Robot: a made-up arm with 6 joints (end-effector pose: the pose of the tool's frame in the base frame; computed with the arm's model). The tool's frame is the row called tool.
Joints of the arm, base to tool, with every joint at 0 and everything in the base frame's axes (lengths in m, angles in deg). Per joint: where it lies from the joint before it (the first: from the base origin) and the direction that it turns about. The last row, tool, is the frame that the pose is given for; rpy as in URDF.
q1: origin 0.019 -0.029 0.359 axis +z
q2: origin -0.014 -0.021 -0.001 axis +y
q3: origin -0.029 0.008 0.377 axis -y
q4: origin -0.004 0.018 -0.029 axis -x
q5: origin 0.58 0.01 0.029 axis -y
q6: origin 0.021 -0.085 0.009 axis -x
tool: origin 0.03 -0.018 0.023 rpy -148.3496 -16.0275 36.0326
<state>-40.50 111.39 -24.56 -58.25 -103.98 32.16</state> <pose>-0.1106 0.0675 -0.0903 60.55 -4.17 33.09</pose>
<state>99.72 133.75 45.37 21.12 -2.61 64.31</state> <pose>-0.0094 0.3184 -0.5086 -77.20 50.77 -109.39</pose>
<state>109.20 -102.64 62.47 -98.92 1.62 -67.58</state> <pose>0.3399 -0.9195 0.5395 -169.56 -19.28 -28.47</pose>
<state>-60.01 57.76 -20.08 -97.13 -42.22 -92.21</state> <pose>0.1926 -0.2707 -0.0360 155.76 80.44 57.04</pose>
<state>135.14 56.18 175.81 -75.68 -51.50 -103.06</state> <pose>-0.0495 0.0381 1.1723 -76.51 -78.54 -126.58</pose>
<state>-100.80 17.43 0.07 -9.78 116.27 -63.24</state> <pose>-0.2019 -0.6021 0.5866 88.17 -41.75 84.06</pose>
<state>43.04 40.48 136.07 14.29 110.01 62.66</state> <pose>0.1255 0.0159 1.1814 -33.88 -1.00 178.50</pose>
